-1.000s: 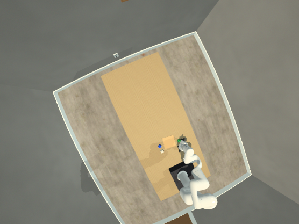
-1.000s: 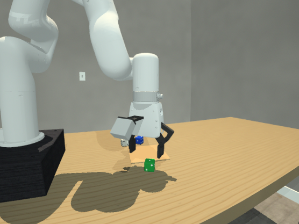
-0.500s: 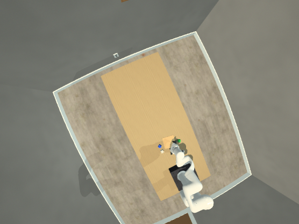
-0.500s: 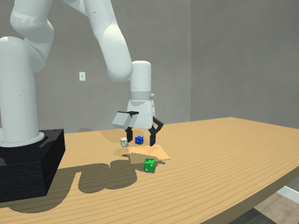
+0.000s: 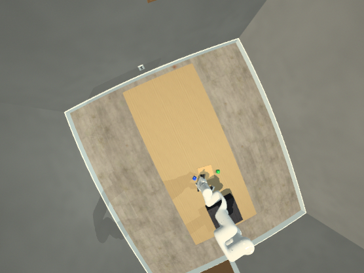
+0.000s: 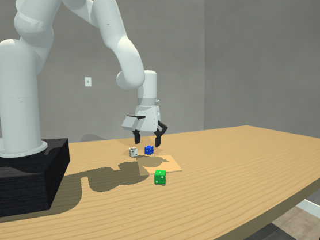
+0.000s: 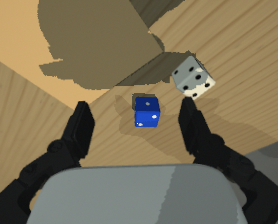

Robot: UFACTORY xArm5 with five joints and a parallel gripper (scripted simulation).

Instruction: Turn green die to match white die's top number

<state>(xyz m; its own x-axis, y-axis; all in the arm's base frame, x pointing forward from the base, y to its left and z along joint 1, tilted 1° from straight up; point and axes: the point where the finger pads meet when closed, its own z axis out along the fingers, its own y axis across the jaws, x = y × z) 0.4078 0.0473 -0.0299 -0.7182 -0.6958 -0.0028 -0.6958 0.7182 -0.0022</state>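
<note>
Right now the blue die is 2 cm ahead of my hand, 4 cm to the left of it and 5 cm below it. From my hand the other things lie so: tan mat (1 cm ahead, 8 cm to the right, 6 cm below); green die (3 cm behind, 20 cm to the right, 5 cm below); white die (5 cm behind, 4 cm to the left, 5 cm below).
</note>
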